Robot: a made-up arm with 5 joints.
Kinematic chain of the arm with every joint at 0, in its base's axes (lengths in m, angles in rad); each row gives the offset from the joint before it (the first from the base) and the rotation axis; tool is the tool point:
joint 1: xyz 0 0 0.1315 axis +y
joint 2: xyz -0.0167 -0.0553 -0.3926 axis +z
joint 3: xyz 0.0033 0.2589 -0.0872 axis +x
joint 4: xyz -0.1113 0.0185 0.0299 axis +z
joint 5: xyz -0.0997 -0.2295 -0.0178 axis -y
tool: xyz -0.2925 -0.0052 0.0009
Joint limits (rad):
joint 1: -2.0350..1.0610
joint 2: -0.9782..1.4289
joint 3: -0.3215..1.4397
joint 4: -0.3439..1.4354
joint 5: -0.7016..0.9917
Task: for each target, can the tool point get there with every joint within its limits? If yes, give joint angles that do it. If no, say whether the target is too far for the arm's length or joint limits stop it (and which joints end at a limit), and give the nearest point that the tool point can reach.
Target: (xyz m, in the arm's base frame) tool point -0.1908 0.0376 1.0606
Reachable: no: joint limits stop it (at a limit: joint 1, joint 3, joint 4, joint 5) | nearest point -0.4980 0.0013 0.4916 | short by 0.648 m
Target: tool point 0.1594 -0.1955 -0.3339
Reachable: yes | joints -0.1725 0.6717 -0.0584 1.2369 0.1510
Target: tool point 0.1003 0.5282 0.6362
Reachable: no: joint limits stop it (at a limit: joint 1, joint 2, joint 3, joint 4, joint 5) | nearest point 0.4973 0.5682 0.5316 | short by 0.412 m
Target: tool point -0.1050 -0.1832 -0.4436
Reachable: yes | joints 0.2921 0.6169 0.0746 1.2451 0.2888
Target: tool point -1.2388 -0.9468 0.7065
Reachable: no: too far | nearest point -0.7856 -0.4563 0.2929 | short by 0.786 m
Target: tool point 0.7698 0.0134 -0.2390
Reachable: yes | joints -1.3742 -0.2957 1.0706 0.8070 -0.1373
